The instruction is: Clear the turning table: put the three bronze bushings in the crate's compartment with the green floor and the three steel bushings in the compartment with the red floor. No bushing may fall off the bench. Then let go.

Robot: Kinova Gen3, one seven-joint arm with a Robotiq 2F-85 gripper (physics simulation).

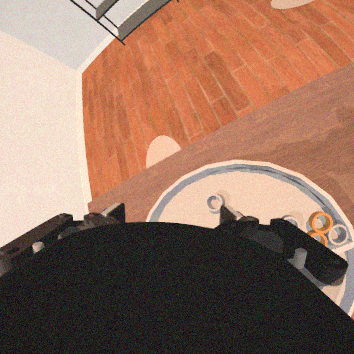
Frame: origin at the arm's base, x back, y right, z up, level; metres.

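Seen in the pictures: gripper, between the fingertips: [171,214].
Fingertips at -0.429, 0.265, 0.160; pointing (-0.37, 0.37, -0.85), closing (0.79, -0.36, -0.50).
Offsets run from my fingertips to a thing's top centre, as dx, dy, dz. "spot": to the spot under its first point. Level surfaces: height alone.
The turning table {-0.031, -0.130, -0.185} [260,192], a pale disc with a blue-grey rim, shows at the lower right. One steel bushing {-0.010, +0.010, -0.168} [209,202] stands apart near the right fingertip. A bronze bushing {+0.141, -0.093, -0.168} [313,222], a second bronze bushing {+0.121, -0.118, -0.168} [326,240] and a steel bushing [330,234] stand close together at the right. Another steel bushing [290,218] is partly hidden behind the right finger. A third bronze bushing does not show. My gripper [171,214] is open and empty, above the turning table's left part. The crate does not show.
The wooden bench {dz -0.246} [280,130] runs diagonally behind the turning table, its far edge dropping to the plank floor [200,75]. A pale straight piece {spot: +0.158, -0.142, -0.160} [345,248] lies at the disc's right side, near the bushing group. A dark-framed rack [145,19] stands far off at the top.
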